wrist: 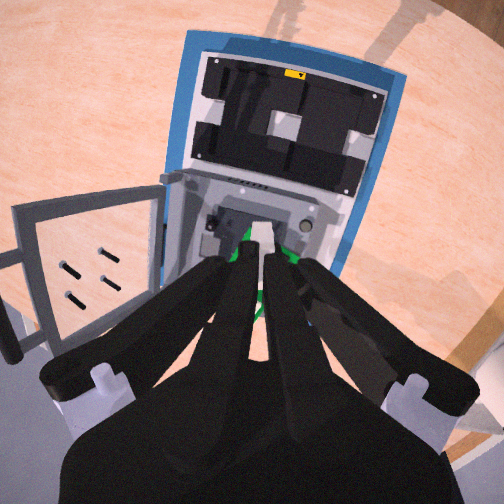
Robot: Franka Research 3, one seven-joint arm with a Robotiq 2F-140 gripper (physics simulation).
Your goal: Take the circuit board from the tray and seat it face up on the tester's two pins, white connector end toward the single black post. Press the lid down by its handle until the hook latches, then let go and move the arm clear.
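My gripper (pixel 261 252) is shut with nothing between the fingers; its tips hang right over the tester's (pixel 200 220) grey bed. The green circuit board (pixel 289 254) lies in that bed under the fingers, and only thin green edges show. Its white connector (pixel 262 232) shows just beyond the fingertips. A small black post (pixel 213 223) stands left of the connector and a round grey stud (pixel 305 226) stands right of it. The lid (pixel 90 200), a grey frame with several black pins (pixel 107 282), stands open to the left. Its dark handle (pixel 9 332) shows at the left edge. The tray is out of view.
The tester sits on a blue mat (pixel 176 125) on a wooden table (pixel 85 100). A black block (pixel 295 125) with a yellow label (pixel 295 74) fills the tester's far half. The table's edge (pixel 477 340) runs at the lower right.
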